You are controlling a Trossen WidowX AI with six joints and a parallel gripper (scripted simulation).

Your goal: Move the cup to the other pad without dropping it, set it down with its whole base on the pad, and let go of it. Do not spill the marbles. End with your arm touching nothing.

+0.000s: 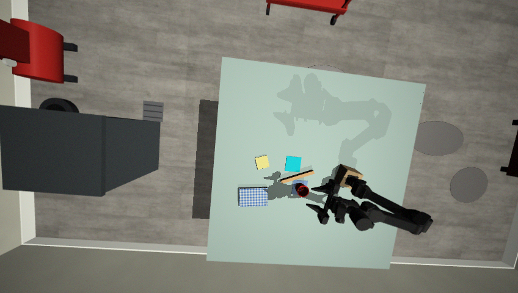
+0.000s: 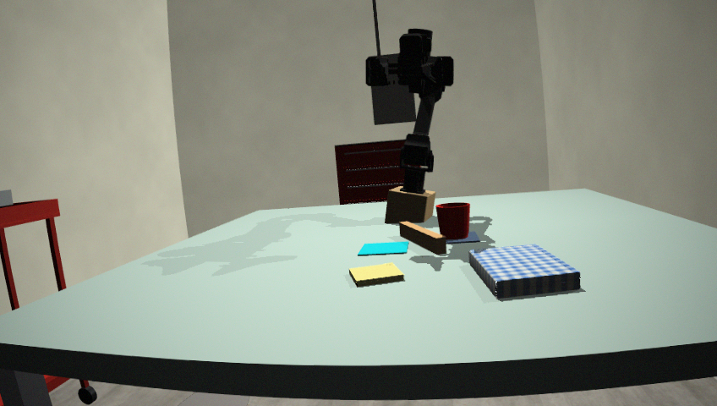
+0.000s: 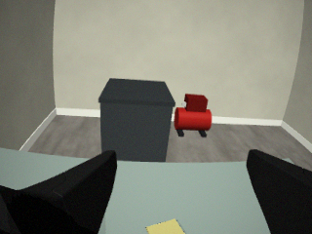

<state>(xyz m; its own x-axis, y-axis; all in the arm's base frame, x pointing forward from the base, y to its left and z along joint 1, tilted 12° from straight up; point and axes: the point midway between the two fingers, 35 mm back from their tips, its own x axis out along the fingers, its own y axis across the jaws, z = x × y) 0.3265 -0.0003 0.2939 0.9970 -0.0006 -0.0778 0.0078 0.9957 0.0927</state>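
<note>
The dark red cup lies 60 mm behind my hand, 70 mm to the left of it and 340 mm below it. Also, from my hand: wooden bar (20 mm behind, 350 mm below); checked blue box (220 mm ahead, 190 mm to the left, 350 mm below); cyan pad (20 mm ahead, 70 mm to the right, 370 mm below).
</note>
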